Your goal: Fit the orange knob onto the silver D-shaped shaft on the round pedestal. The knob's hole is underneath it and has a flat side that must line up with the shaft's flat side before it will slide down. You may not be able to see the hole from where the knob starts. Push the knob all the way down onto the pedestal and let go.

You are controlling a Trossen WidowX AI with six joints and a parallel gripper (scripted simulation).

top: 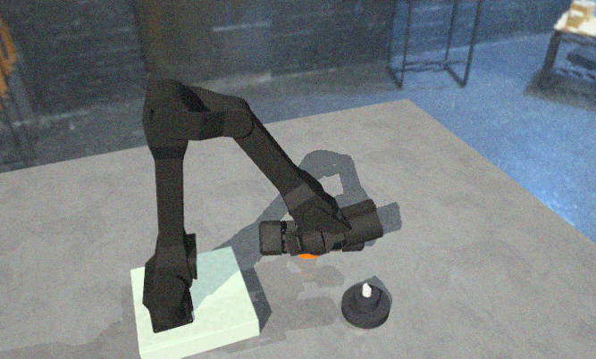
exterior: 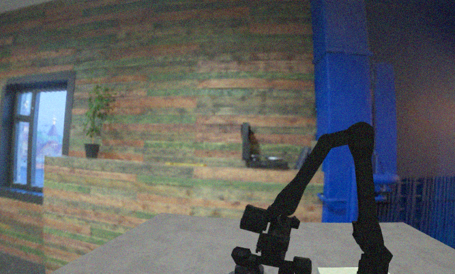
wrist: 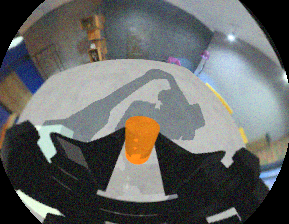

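Now: gripper tip 10 mm to the left of the orange knob and 10 mm below it. Also, from my gripper tip: round black pedestal: 180 mm to the right, 30 mm ahead, 10 mm below.
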